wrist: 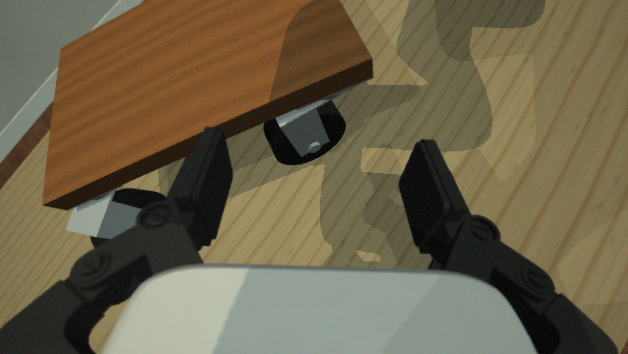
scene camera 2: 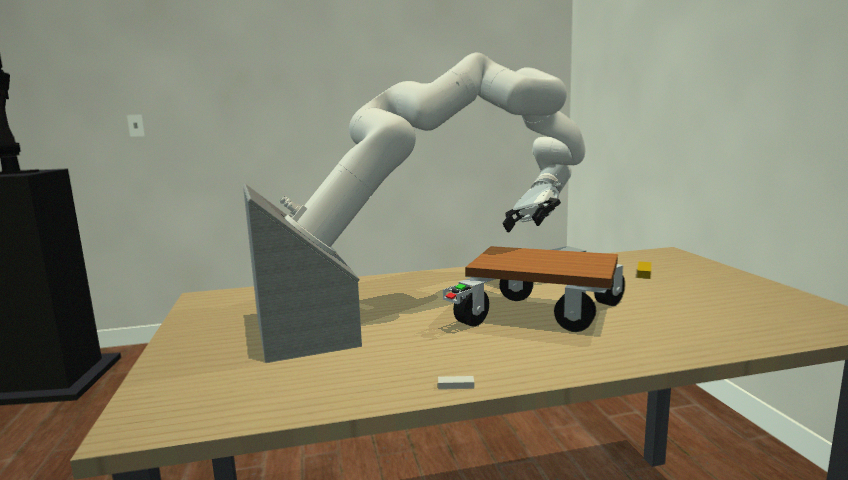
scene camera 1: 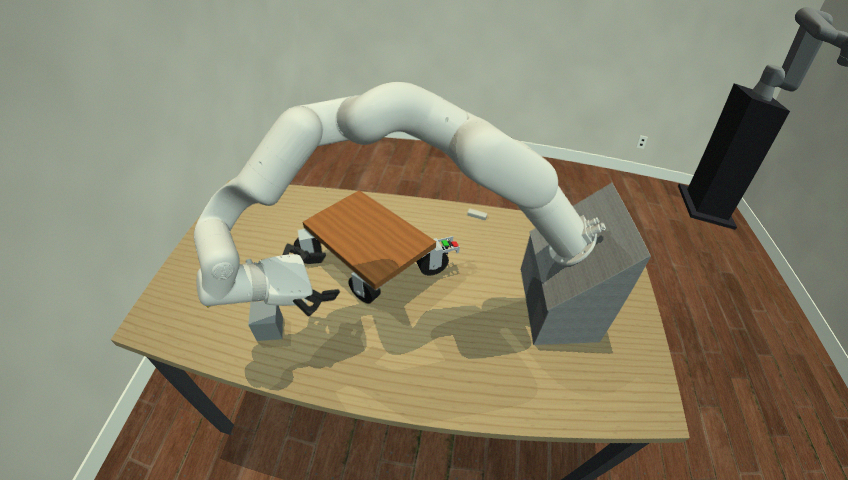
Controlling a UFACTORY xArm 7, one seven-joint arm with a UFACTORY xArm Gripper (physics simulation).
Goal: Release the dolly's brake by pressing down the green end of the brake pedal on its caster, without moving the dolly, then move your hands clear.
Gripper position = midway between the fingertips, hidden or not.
In view: the gripper [scene camera 1: 330, 275], a dolly [scene camera 2: 517, 268] and a grey block [scene camera 1: 265, 321].
The dolly also shows in the wrist view [wrist: 133, 95] and in scene camera 1 [scene camera 1: 375, 243]. The gripper also shows in the wrist view [wrist: 319, 156] and in scene camera 2 [scene camera 2: 520, 224]. The wrist view misses the grey block: it is out of frame.
